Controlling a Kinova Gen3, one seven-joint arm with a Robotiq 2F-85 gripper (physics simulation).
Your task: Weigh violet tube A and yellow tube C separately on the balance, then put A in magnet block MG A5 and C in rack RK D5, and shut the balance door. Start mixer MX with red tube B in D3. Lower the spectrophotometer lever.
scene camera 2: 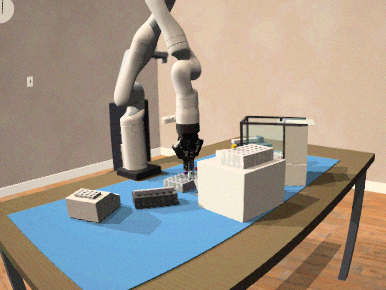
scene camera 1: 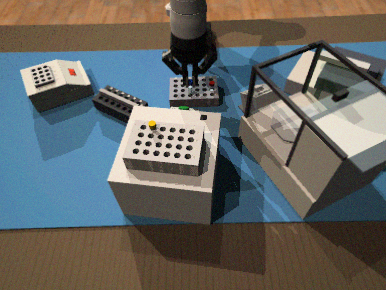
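Seen in the pictures: gripper, fingertip midpoint: (scene camera 2: 188, 170) (scene camera 1: 190, 85); arm's base at its link origin: (scene camera 2: 136, 167).
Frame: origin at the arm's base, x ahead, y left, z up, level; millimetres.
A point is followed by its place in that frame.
Observation:
My gripper (scene camera 1: 189, 84) @(x 276, y -55, z 34 mm) (scene camera 2: 189, 171) @(x 276, y -55, z 34 mm) is over the small grey rack (scene camera 1: 173, 100) @(x 289, y -103, z 4 mm) (scene camera 2: 180, 187) @(x 278, y -112, z -7 mm), fingers nearly closed around a blue-capped tube (scene camera 1: 190, 81) @(x 284, y -56, z 54 mm). A pale tube body shows below this cap; small details there are blurred. A violet cap (scene camera 2: 185, 172) @(x 266, y -60, z 28 mm), of tube A, shows low beside the fingertips in scene camera 2; the fingers hide it in scene camera 1. The red-capped tube B (scene camera 1: 211, 83) @(x 277, y -1, z 30 mm) (scene camera 2: 196, 169) @(x 275, y -4, z 25 mm) stands at the rack's back right. The yellow-capped tube C (scene camera 1: 152, 124) @(x 497, y -163, z 159 mm) (scene camera 2: 234, 146) @(x 497, y -168, z 156 mm) stands in the light block on the big white box (scene camera 1: 165, 200) @(x 596, y -163, z 62 mm) (scene camera 2: 225, 192) @(x 501, y -233, z 47 mm).
A balance (scene camera 1: 325, 172) @(x 637, y 101, z 131 mm) (scene camera 2: 296, 155) @(x 610, y 94, z 81 mm) with a dark frame stands right. A black two-row block (scene camera 1: 112, 107) @(x 288, y -257, z 12 mm) (scene camera 2: 155, 200) @(x 289, y -261, z -2 mm) lies left of the grey rack. A small device (scene camera 1: 60, 97) @(x 213, y -390, z 2 mm) (scene camera 2: 87, 207) @(x 201, y -462, z 21 mm) with a red mark stands far left. A green cap (scene camera 1: 183, 108) @(x 364, y -89, z 47 mm) shows behind the big box.

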